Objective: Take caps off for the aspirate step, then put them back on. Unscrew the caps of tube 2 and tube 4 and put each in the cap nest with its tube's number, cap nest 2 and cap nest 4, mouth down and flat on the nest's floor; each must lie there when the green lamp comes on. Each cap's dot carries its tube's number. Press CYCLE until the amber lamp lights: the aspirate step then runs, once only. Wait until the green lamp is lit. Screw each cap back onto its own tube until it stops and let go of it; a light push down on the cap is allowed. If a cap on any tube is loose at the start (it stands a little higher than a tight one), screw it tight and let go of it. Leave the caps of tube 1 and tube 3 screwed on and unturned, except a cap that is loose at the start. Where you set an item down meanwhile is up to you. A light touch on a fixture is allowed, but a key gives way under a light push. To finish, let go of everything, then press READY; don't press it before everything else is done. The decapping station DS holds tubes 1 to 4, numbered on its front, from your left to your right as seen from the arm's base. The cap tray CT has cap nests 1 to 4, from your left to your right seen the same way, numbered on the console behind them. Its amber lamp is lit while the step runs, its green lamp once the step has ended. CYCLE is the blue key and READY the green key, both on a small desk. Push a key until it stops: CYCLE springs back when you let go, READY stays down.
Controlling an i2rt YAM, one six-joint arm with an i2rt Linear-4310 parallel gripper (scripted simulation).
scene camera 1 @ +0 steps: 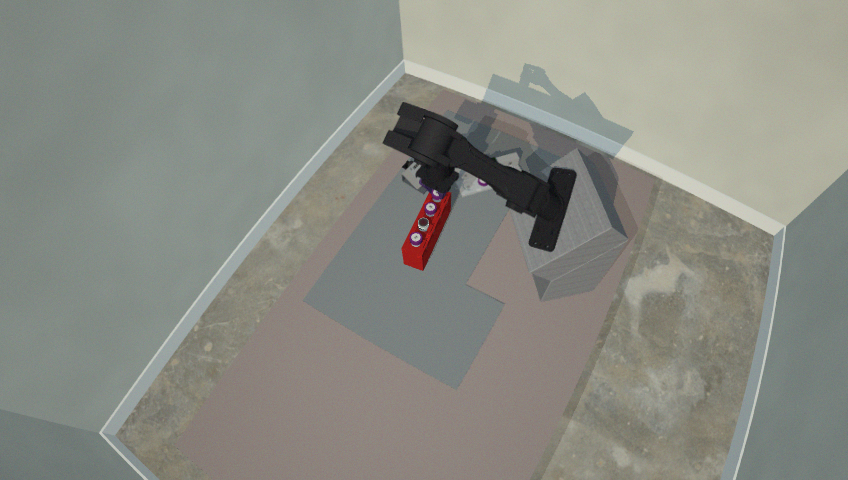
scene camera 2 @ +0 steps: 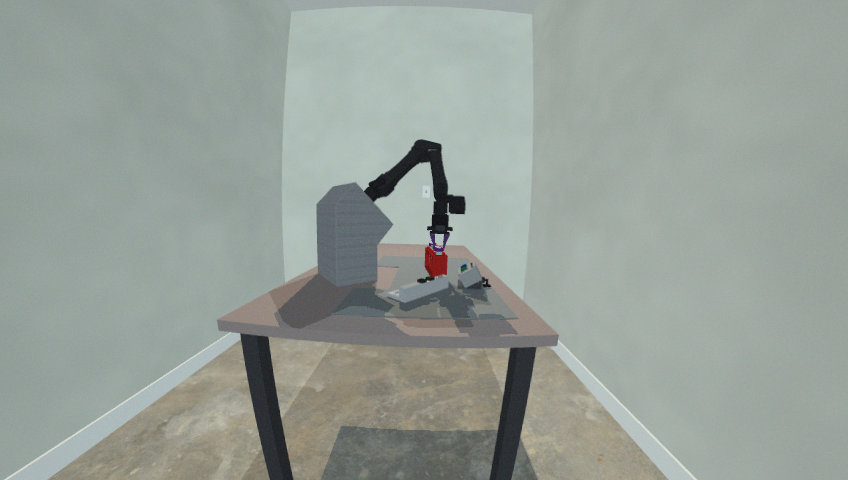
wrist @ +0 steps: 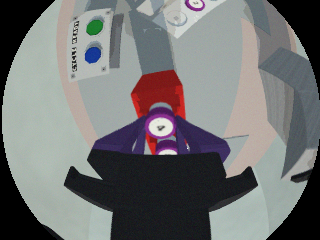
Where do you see a key desk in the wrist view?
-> At 79,41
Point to a grey mat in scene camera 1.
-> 430,319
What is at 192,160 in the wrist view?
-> My gripper.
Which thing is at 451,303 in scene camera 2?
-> A grey mat.
